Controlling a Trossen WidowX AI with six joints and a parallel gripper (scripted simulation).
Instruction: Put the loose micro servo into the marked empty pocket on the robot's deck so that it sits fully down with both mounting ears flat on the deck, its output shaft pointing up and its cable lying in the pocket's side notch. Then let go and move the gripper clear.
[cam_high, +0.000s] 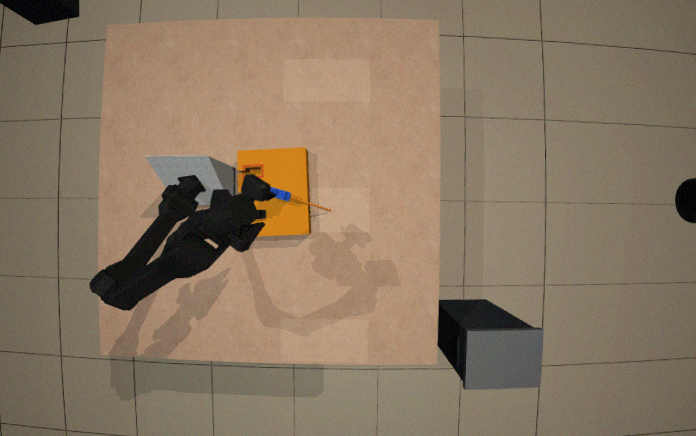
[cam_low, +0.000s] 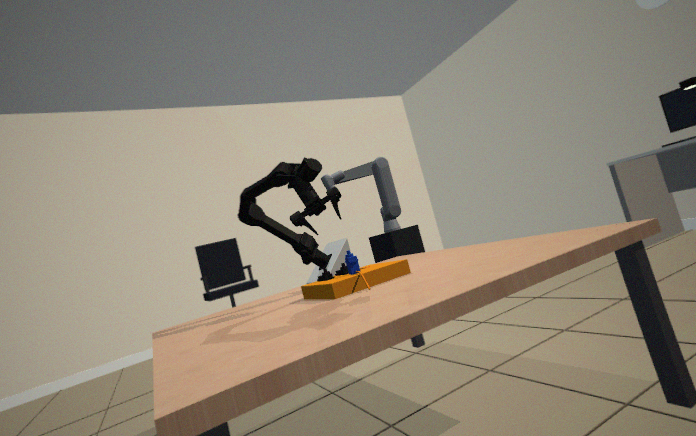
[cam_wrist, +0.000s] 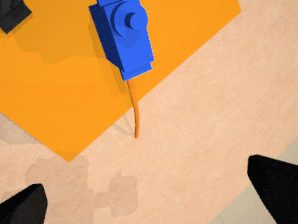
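Right now the orange deck is 70 mm to the left of my gripper tip and 190 mm below it.
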